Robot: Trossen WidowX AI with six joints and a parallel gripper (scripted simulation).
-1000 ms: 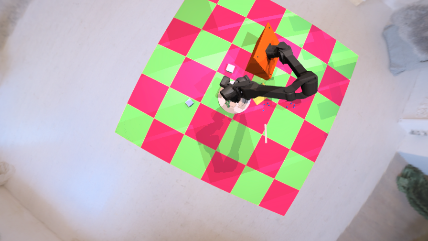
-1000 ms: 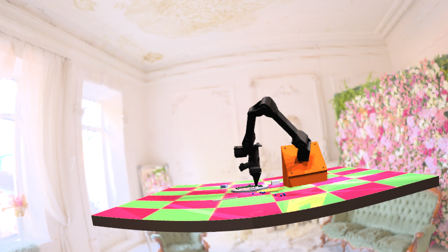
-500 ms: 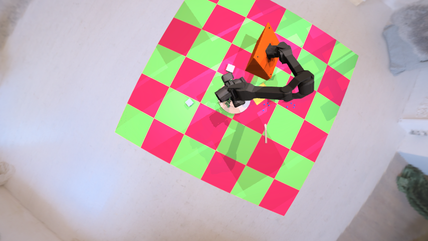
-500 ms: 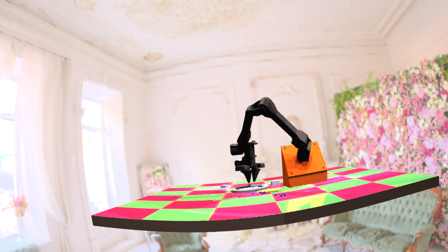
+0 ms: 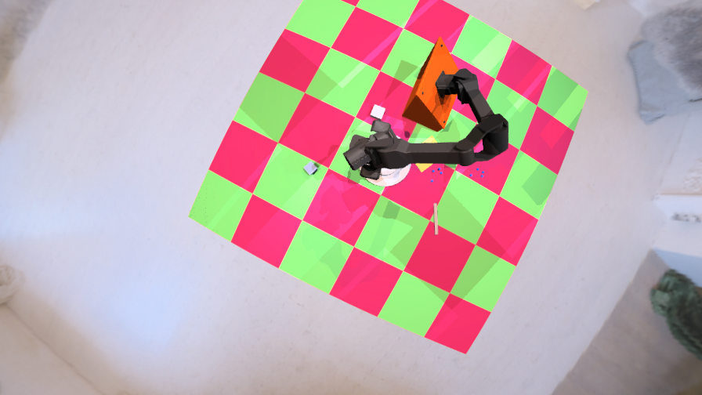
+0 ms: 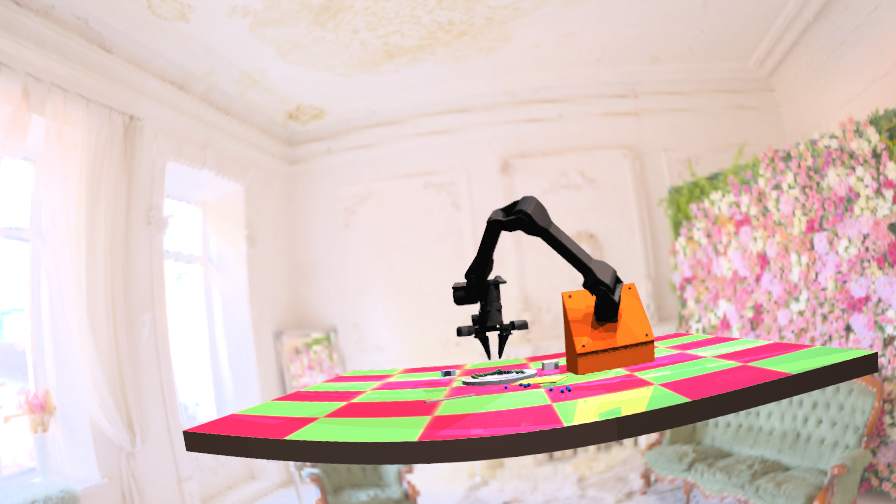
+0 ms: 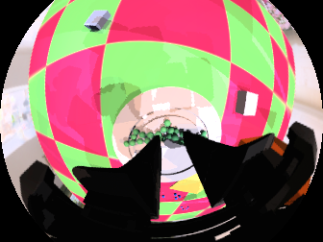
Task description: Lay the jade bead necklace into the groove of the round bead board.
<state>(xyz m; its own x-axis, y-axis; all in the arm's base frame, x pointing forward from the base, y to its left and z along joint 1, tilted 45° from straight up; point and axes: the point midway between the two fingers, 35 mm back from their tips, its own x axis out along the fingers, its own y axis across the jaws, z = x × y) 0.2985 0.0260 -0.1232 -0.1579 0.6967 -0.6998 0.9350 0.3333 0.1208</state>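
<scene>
My gripper tip is now 10 mm past the round bead board, 50 mm to the right of it and 40 mm above it. Also, from my gripper tip: pale blue cube (160 mm ahead, 170 mm to the right, 40 mm below); then white cube (150 mm behind, 70 mm to the right, 40 mm below); then yellow patch (120 mm behind, 170 mm to the left, 50 mm below).
</scene>
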